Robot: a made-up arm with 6 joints. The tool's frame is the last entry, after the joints.
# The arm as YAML. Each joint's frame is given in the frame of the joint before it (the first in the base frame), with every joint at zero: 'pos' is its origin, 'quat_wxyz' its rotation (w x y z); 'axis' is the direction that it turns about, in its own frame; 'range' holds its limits. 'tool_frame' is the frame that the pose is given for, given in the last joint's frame.
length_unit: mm
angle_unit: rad
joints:
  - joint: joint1
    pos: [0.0, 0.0, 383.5]
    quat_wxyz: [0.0, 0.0, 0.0, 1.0]
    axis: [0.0, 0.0, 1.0]
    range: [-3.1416, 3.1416]
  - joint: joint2
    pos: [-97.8, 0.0, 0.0]
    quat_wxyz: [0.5, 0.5, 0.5, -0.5]
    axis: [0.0, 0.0, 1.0]
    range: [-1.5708, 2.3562]
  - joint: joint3
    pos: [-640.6, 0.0, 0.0]
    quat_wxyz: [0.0, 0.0, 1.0, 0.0]
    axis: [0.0, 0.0, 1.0]
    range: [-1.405, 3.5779]
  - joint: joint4
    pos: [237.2, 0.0, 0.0]
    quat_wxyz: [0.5, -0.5, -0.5, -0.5]
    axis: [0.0, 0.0, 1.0]
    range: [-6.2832, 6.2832]
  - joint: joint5
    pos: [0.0, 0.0, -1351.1]
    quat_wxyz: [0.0, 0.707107, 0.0, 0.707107]
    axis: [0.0, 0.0, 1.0]
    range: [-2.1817, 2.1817]
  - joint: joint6
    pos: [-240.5, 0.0, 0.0]
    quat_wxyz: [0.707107, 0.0, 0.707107, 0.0]
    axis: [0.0, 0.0, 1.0]
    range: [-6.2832, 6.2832]
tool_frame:
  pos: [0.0, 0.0, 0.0]
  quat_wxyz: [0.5, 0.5, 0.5, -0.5]
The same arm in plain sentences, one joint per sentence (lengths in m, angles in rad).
The arm has six revolute joints in a row. What follows holds with every joint at zero, and every direction is one of the base frame's.
Joint 1 lies 0.3835 m along +z from the base frame's origin and turns about +z, from -3.1416 to 3.1416 rad.
Joint 2 lies 0.0978 m along +x from joint 1 and turns about +y, from -1.5708 to 2.3562 rad.
Joint 3 lies 0.6406 m along +z from joint 2 and turns about -y, from -1.405 to 3.5779 rad.
Joint 4 lies 0.2372 m along +z from joint 3 and turns about -x, from -6.2832 to 6.2832 rad.
Joint 5 lies 1.3511 m along +x from joint 4 and turns about -y, from -2.1817 to 2.1817 rad.
Joint 6 lies 0.2405 m along +x from joint 5 and turns about -x, from -6.2832 to 6.2832 rad.
The tool frame, which is the frame that the pose is given for, lies at the same point as joint 6; its axes are parallel to the base frame's.

